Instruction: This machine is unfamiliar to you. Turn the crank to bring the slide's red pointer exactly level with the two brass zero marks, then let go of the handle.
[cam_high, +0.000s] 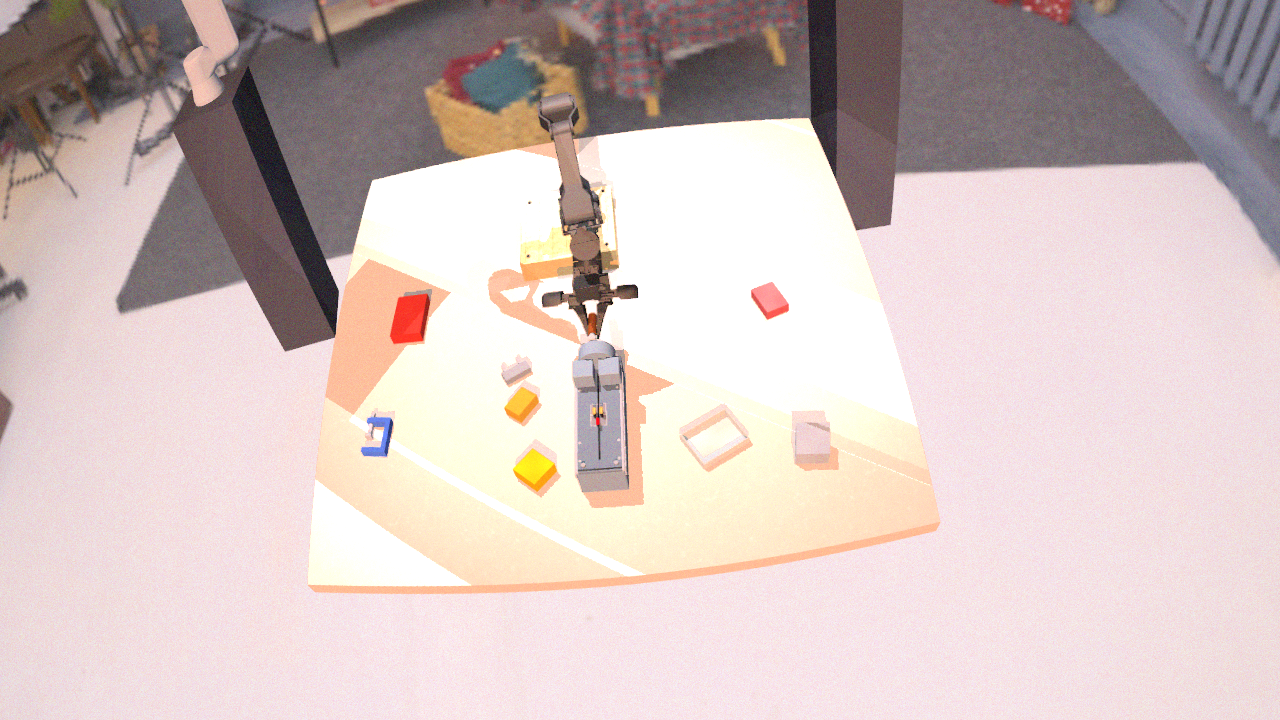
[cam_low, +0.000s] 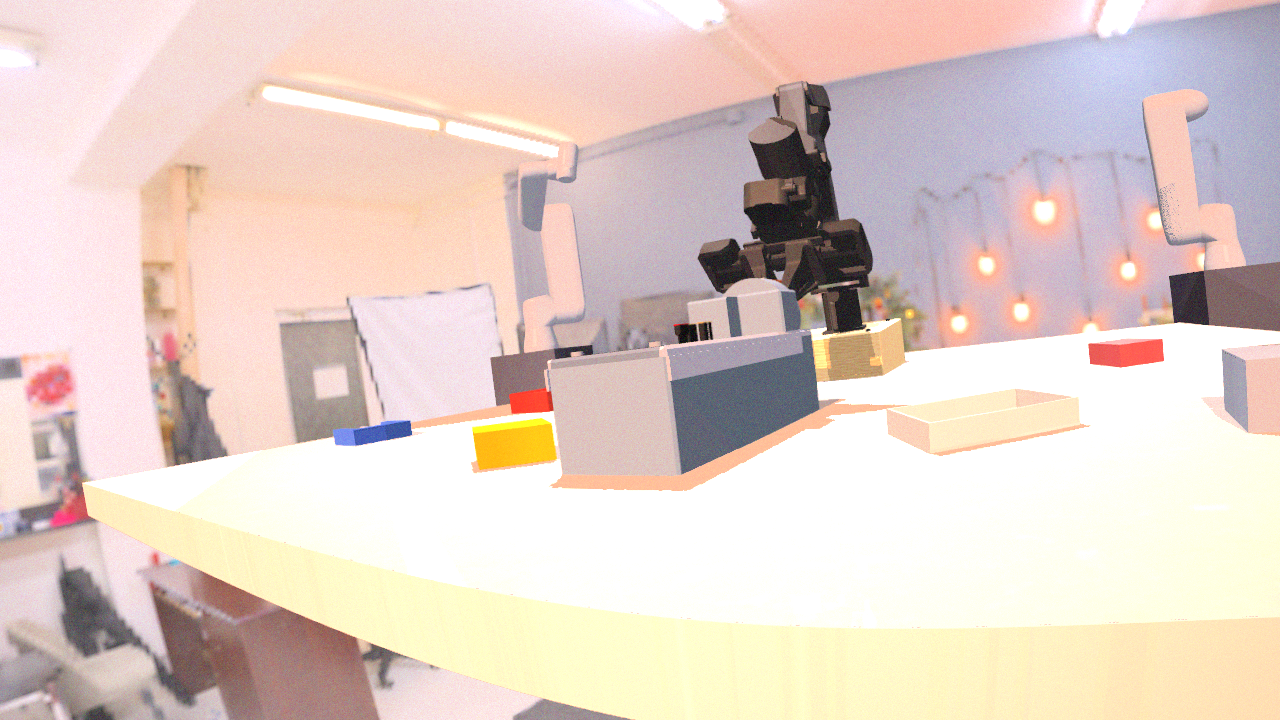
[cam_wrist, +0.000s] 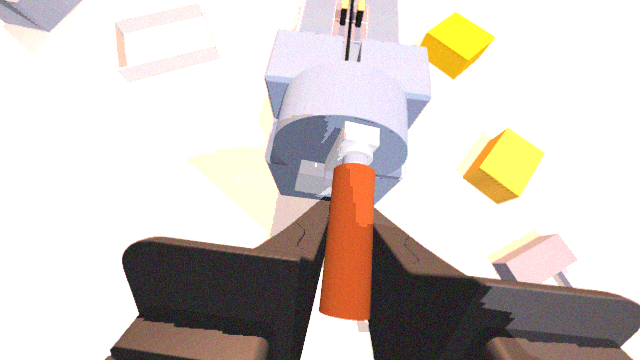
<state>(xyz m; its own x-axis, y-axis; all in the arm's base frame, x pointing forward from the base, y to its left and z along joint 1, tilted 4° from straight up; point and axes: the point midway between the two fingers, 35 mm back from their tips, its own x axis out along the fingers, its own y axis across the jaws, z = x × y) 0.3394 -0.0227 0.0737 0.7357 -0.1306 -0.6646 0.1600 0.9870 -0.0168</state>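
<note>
The orange crank handle lies 3 cm above my gripper tip and 2 cm behind it. Also, from my gripper tip: shallow white tray (23 cm ahead, 18 cm to the left, 9 cm below); red pointer (19 cm ahead, 3 cm to the right, 1 cm below); yellow cube (22 cm ahead, 17 cm to the right, 8 cm below).
</note>
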